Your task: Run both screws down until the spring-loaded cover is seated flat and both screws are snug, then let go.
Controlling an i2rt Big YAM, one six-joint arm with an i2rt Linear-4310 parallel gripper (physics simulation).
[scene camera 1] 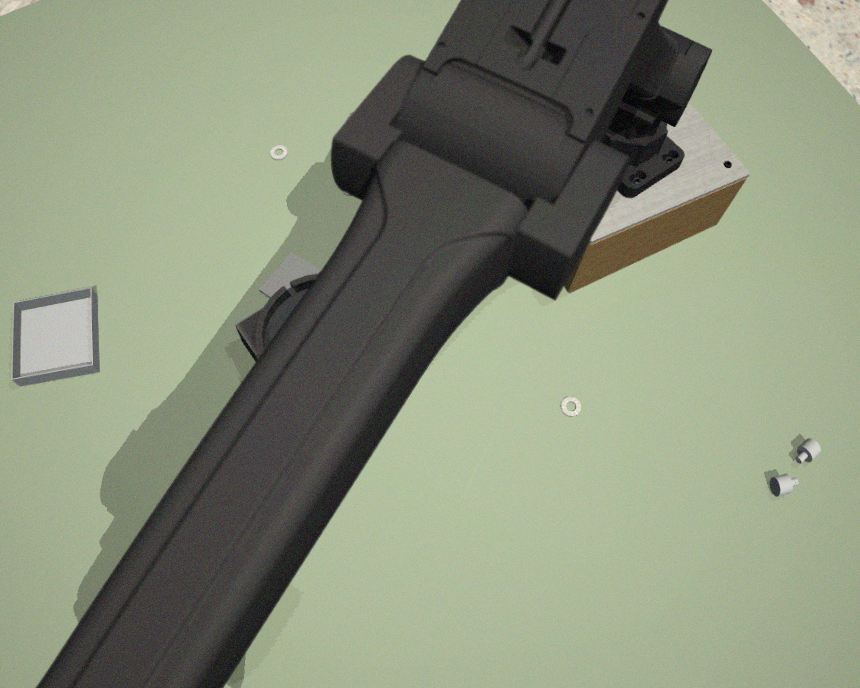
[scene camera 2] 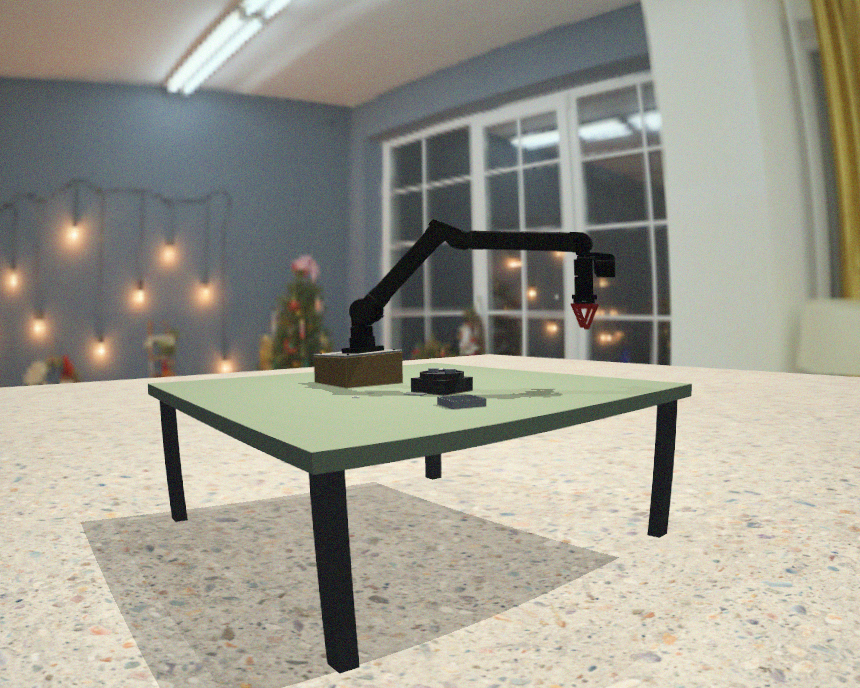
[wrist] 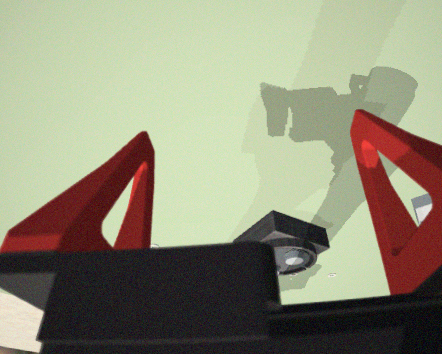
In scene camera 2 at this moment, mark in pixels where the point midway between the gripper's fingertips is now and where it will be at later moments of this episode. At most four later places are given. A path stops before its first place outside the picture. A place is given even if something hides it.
The gripper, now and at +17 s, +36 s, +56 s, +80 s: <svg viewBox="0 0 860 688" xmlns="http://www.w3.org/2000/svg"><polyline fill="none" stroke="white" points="584,328 426,370 434,373 434,371 434,370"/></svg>
